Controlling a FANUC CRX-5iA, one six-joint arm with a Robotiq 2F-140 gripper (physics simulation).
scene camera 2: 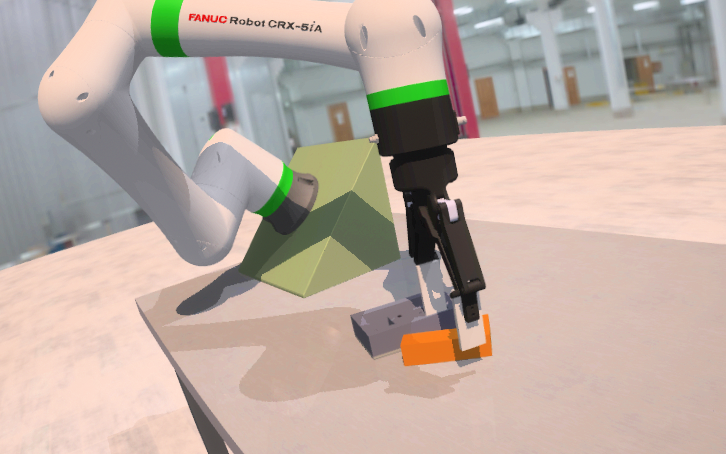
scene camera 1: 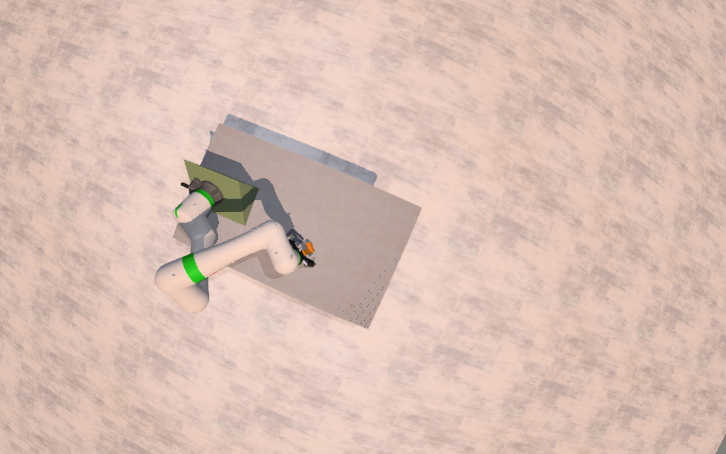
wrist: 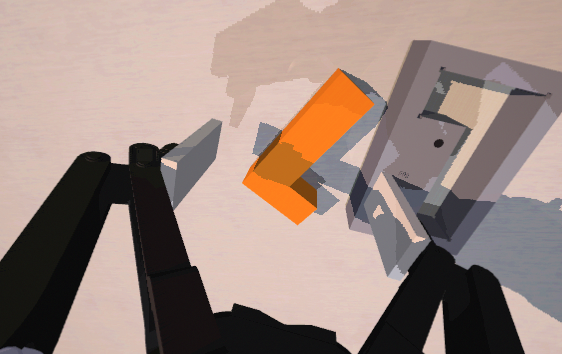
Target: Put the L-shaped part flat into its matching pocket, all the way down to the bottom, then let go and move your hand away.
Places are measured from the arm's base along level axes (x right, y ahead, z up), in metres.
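Pixels of known places: gripper, fingertip midpoint: [scene camera 2: 453, 327] [scene camera 1: 305, 251] [wrist: 296, 165]; arm's base, origin of the base link: [scene camera 2: 297, 205] [scene camera 1: 212, 191].
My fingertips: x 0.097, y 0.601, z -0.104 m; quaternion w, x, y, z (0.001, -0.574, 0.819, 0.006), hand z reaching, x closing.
For each thing: its top centre in the pictures, then the offset to it from my fingertips. "spot": a spot on its surface instead. Level surfaces: height alone.
- orange L-shaped part, middle of its top: [wrist: 316, 160] [scene camera 2: 445, 329] [scene camera 1: 302, 250] dx +0.001, dy -0.014, dz -0.006 m
- grey block, middle of its top: [wrist: 446, 168] [scene camera 2: 406, 309] [scene camera 1: 288, 243] dx -0.004, dy -0.103, dz +0.001 m
- block's L-shaped pocket, surface spot: [wrist: 460, 102] spot: dx +0.034, dy -0.117, dz -0.031 m
- table, its level: dz -0.036 m
The orange L-shaped part [scene camera 1: 309, 247] [scene camera 2: 428, 347] [wrist: 320, 125] lies flat on the table beside the grey block [scene camera 2: 385, 342] [wrist: 465, 59]. The block's L-shaped pocket [wrist: 460, 102] faces up, with a pale floor and no part in it. My gripper [scene camera 1: 303, 248] [scene camera 2: 454, 327] [wrist: 296, 165] is low over the part, its fingers wide apart on either side of it. In the wrist view there is a gap between each finger and the part. The right finger there overlaps the block's near left corner; whether they touch I cannot tell. The gripper hides some of the block.
The olive-green wedge stand [scene camera 1: 227, 186] [scene camera 2: 331, 160] carries the arm's base at one end of the table [scene camera 1: 348, 214] [scene camera 2: 599, 331]. A grey strip [scene camera 1: 299, 144] runs along one long table edge. The arm's shadow falls around the part and block.
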